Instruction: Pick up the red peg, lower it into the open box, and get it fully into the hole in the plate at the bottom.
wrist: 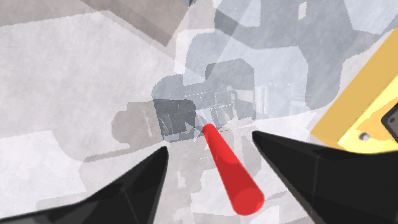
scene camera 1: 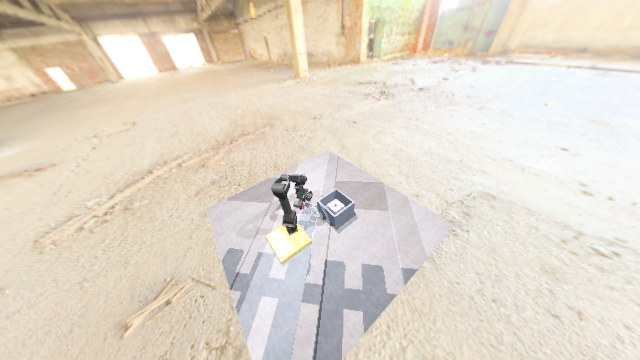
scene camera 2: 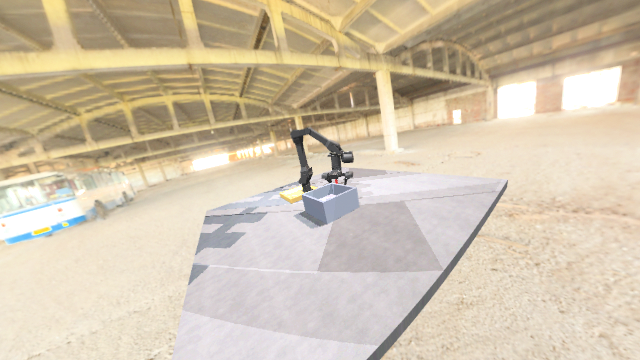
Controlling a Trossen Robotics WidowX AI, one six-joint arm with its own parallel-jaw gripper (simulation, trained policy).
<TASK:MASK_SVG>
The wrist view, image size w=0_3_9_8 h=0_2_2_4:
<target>my gripper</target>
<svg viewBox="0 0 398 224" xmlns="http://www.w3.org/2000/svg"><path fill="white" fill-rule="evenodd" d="M167 146L160 147L131 168L131 170L123 173L119 178L93 195L81 200L81 202L0 218L0 224L153 224L167 173L169 159ZM252 131L252 141L271 169L276 172L279 179L297 202L302 205L315 224L398 224L398 149L375 153L357 153L262 131Z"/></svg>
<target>red peg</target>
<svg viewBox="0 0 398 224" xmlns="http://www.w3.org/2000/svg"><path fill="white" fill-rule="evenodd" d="M206 124L203 127L203 133L233 211L243 216L256 213L264 204L265 196L263 192L259 190L257 184L214 125Z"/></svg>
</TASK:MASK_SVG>
